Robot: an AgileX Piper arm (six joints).
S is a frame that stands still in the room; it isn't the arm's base.
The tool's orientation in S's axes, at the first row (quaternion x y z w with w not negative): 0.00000, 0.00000, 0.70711, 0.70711
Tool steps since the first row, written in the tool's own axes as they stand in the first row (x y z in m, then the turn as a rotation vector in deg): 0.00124, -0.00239, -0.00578, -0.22, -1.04, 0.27; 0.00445, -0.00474, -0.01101, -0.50, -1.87, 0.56; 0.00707, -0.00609, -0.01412, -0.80, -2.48, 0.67; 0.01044, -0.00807, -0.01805, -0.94, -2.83, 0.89; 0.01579, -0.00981, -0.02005, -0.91, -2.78, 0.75; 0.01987, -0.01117, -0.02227, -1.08, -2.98, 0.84; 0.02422, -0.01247, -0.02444, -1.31, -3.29, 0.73
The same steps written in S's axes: 0.00239, 0.00124, -0.00578, 1.04, -0.22, 0.27; 0.00474, 0.00445, -0.01101, 1.87, -0.50, 0.56; 0.00609, 0.00707, -0.01412, 2.48, -0.80, 0.67; 0.00807, 0.01044, -0.01805, 2.83, -0.94, 0.89; 0.00981, 0.01579, -0.02005, 2.78, -0.91, 0.75; 0.01117, 0.01987, -0.02227, 2.98, -1.08, 0.84; 0.01247, 0.02422, -0.02444, 3.29, -1.31, 0.73
